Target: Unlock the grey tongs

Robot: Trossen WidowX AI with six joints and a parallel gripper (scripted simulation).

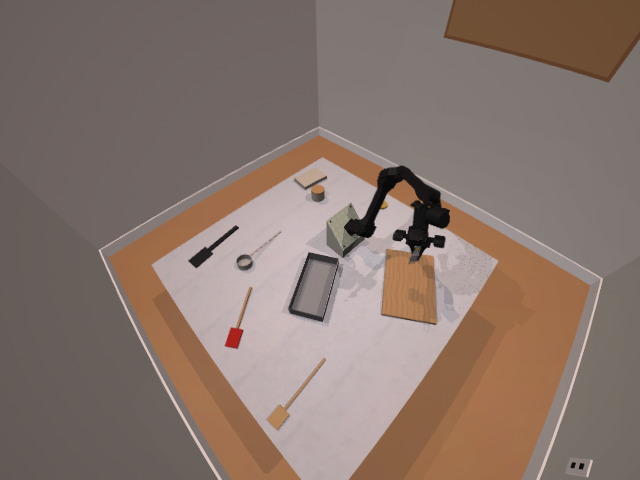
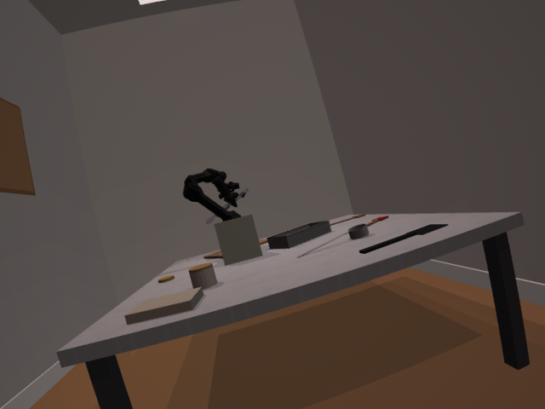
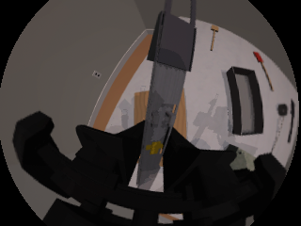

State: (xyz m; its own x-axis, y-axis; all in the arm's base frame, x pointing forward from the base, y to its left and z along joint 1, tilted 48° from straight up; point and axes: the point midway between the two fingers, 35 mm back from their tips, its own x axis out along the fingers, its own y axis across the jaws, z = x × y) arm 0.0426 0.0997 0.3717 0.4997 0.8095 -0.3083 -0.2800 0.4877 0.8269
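Now: gripper tip 250 mm above the wooden board, 50 mm past it and 20 mm to the right of it. From my gripper tip the other things lie so: flat block (850 mm to the right, 350 mm behind, 240 mm below); then yellow disc (420 mm behind, 360 mm to the right, 250 mm below); then cork-topped jar (700 mm to the right, 240 mm behind, 220 mm below).
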